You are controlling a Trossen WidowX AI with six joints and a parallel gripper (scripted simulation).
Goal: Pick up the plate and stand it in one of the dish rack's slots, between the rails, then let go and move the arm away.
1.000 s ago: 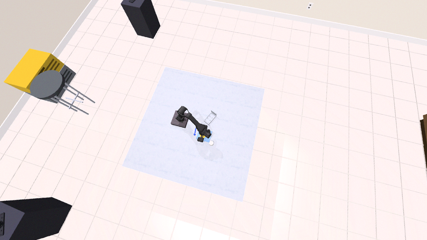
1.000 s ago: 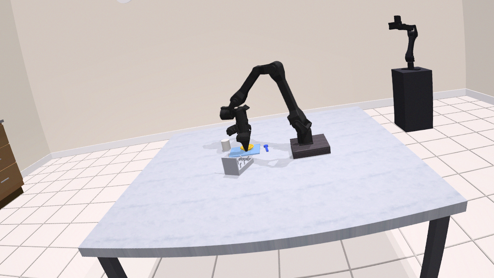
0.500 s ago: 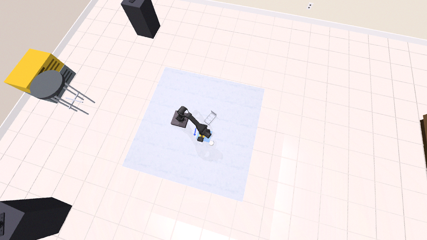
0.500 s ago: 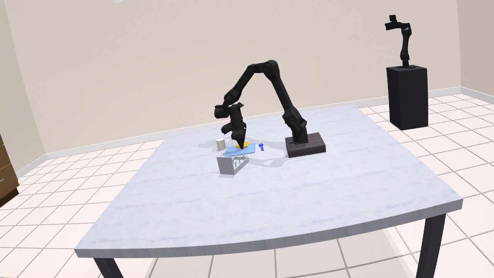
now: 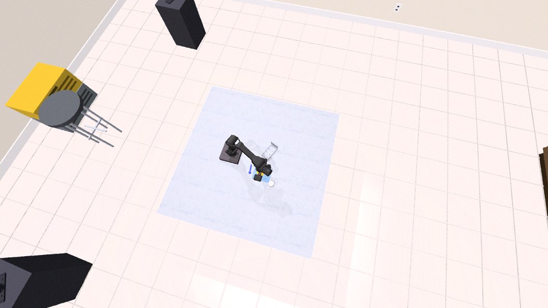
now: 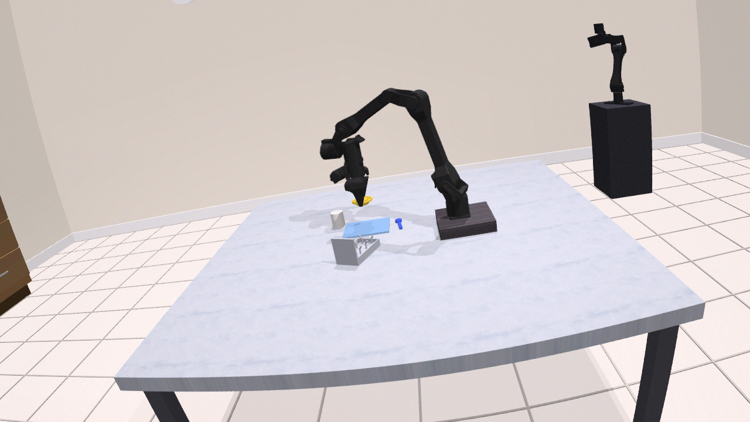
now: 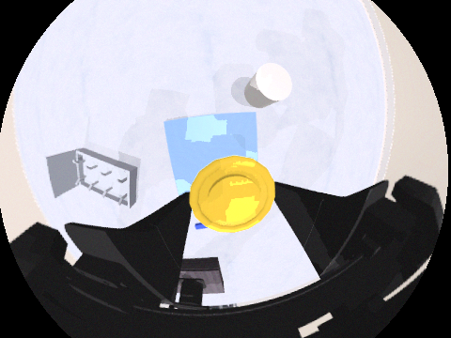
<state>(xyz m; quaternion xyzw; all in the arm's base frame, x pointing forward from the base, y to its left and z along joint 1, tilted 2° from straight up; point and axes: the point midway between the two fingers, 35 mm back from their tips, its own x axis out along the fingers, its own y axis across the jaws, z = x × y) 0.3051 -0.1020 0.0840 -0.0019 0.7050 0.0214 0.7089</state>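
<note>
The grey dish rack is 22 cm to the left of my gripper tip and 6 cm below it. The rest, counted from my gripper tip: blue object (11 cm behind, 1 cm to the left, 8 cm below); then white cup (10 cm ahead, 6 cm to the right, 6 cm below); then yellow plate (1 cm above).
</note>
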